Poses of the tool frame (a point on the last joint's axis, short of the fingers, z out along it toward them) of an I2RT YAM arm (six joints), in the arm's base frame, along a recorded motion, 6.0 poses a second.
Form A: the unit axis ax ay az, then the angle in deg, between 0 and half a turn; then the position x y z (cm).
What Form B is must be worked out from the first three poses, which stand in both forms.
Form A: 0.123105 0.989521 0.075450 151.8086 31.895 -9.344 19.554
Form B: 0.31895 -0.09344 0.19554 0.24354 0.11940 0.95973 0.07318
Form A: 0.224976 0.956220 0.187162 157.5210 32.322 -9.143 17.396
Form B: 0.32322 -0.09143 0.17396 0.19491 0.22066 0.93788 0.18357
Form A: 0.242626 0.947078 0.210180 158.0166 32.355 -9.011 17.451
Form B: 0.32355 -0.09011 0.17451 0.19067 0.23818 0.92970 0.20632
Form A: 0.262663 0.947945 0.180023 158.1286 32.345 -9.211 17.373
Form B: 0.32345 -0.09211 0.17373 0.18971 0.25789 0.93073 0.17675
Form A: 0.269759 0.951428 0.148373 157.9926 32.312 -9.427 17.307
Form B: 0.32312 -0.09427 0.17307 0.19087 0.26480 0.93394 0.14565
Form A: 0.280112 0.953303 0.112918 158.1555 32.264 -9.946 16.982
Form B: 0.32264 -0.09946 0.16982 0.18948 0.27504 0.93603 0.11087
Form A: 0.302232 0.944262 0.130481 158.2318 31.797 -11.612 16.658
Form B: 0.31797 -0.11612 0.16658 0.18882 0.29680 0.92728 0.12813
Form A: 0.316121 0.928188 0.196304 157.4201 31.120 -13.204 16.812
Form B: 0.31120 -0.13204 0.16812 0.19577 0.31000 0.91023 0.19251
